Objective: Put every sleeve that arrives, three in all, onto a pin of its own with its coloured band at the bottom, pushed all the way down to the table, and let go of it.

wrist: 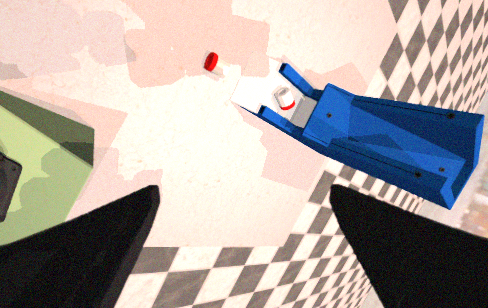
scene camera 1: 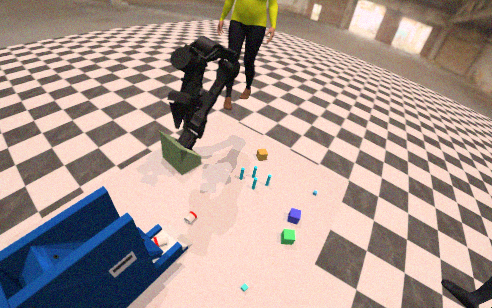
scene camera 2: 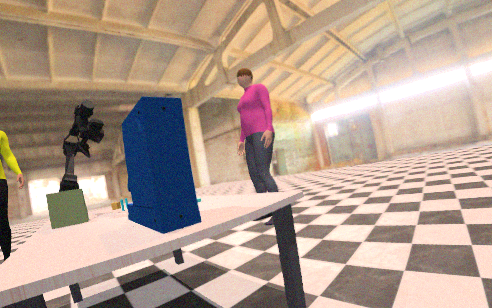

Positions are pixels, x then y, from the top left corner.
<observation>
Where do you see a blue dispenser box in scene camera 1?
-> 88, 248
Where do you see a chute ramp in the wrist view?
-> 263, 76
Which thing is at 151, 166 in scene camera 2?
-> A blue dispenser box.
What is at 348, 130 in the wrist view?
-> A blue dispenser box.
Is my gripper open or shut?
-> Open.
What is my gripper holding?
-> Nothing.
</observation>
